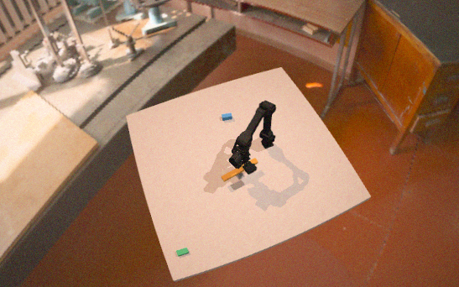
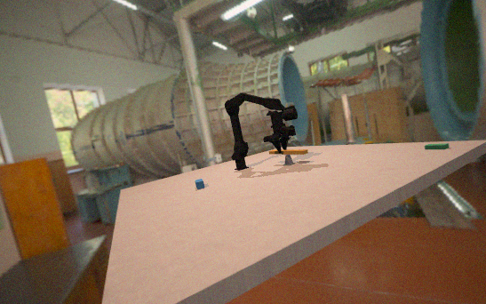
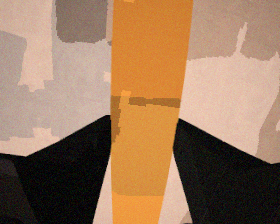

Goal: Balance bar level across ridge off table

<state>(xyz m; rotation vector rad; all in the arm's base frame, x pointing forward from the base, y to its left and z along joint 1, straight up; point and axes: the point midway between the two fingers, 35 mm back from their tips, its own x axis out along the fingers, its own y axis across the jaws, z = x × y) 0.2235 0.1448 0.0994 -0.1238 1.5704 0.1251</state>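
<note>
My gripper tip is now 30 mm short of the orange bar. From my gripper tip the other things lie so: green block 520 mm ahead, 360 mm to the left, 60 mm below; blue block 60 mm behind, 450 mm to the right, 50 mm below.
</note>
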